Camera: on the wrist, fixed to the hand. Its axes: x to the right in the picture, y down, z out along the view.
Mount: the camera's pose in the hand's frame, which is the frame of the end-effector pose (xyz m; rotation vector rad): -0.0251 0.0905 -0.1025 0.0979 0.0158 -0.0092
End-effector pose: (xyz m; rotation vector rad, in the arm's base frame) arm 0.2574 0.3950 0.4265 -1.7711 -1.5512 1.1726
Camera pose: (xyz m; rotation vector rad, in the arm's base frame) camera 0.3927 0.3675 0.4102 -1.7041 -1.4660 1.2063
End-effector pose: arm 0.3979 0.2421 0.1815 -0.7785 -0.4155 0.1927
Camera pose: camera 0.4180 0.2319 0.0443 -0.6814 -0.3918 0.1968
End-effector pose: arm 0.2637 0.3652 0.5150 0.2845 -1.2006 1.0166
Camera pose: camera 0.2586 0.4712 0.4252 0.3578 -1.1361 1.0695
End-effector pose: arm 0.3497 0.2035 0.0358 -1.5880 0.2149 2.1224
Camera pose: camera 0.4016 0.0766 0.0129 -1.5469 0.3113 2.0605
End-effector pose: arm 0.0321 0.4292 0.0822 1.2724 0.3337 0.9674
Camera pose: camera -0.0919 0.4751 0.1252 1.3515 0.4030 0.9634
